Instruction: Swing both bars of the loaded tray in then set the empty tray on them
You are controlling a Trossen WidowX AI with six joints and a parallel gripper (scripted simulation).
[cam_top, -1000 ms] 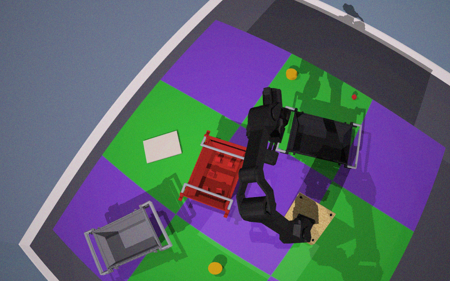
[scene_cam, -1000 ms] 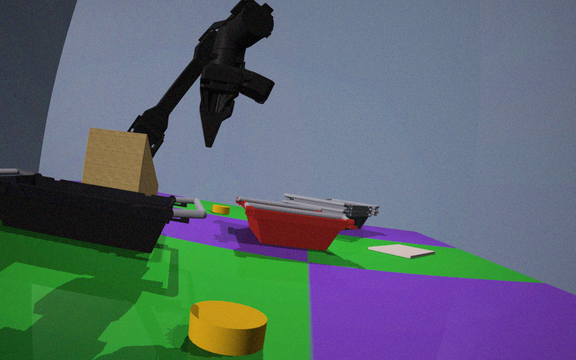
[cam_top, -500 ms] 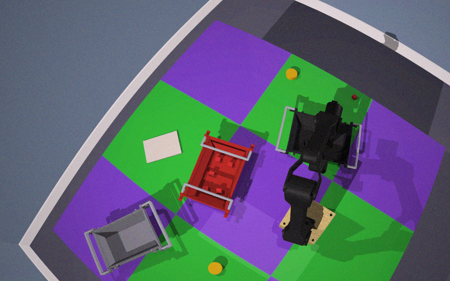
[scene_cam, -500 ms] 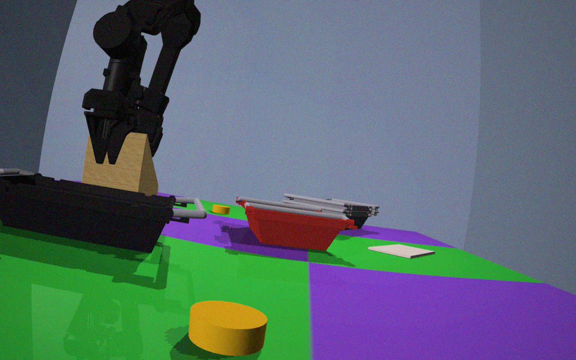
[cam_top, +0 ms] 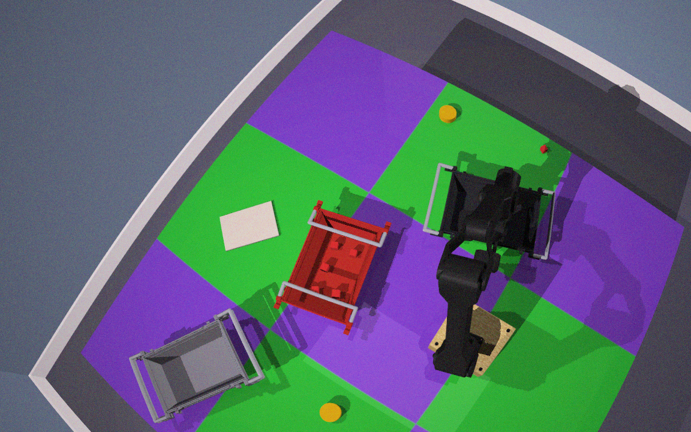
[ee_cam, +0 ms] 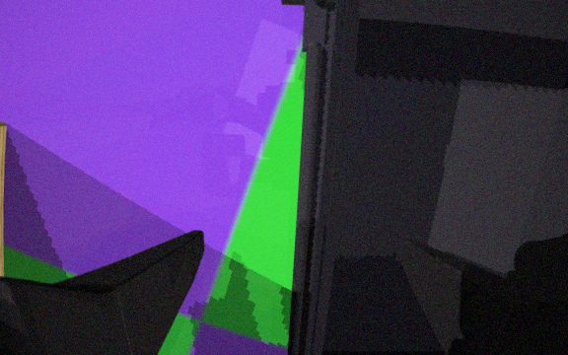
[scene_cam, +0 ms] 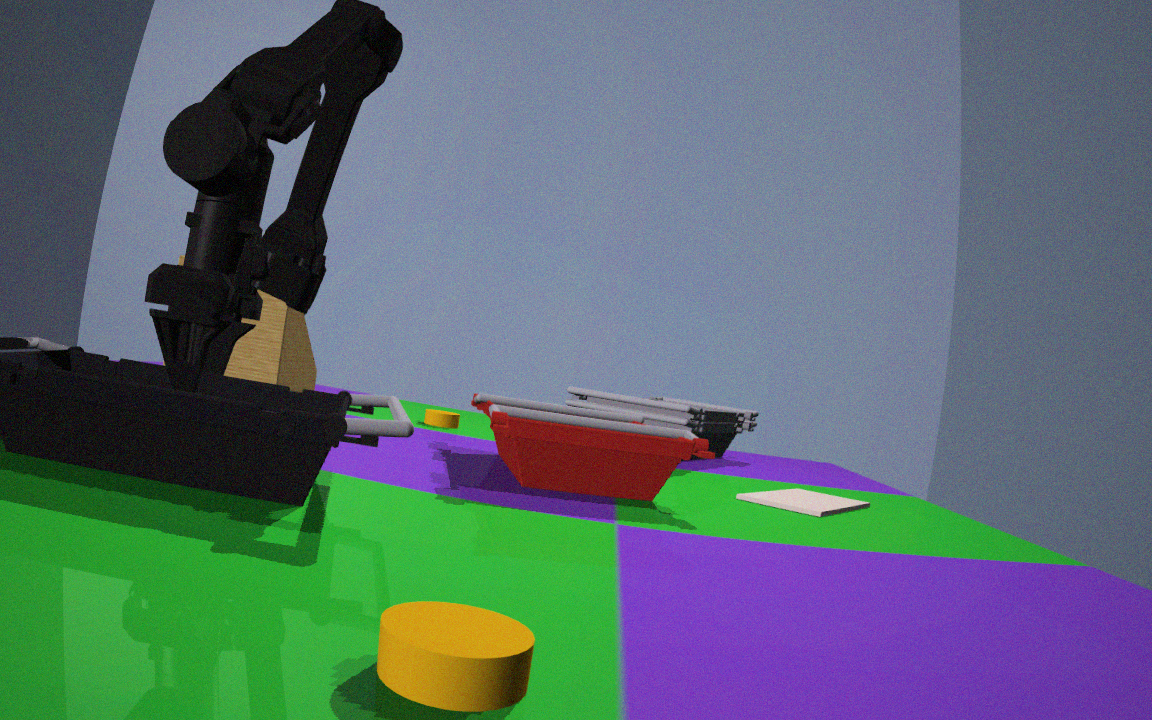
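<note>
The black tray lies 80 mm to the right of my gripper tip, 20 mm ahead of it and 10 mm above it. Also, from my gripper tip: white card 580 mm ahead, 210 mm to the left, 30 mm below; then small red cube 340 mm to the right, 60 mm behind, 30 mm below.
</note>
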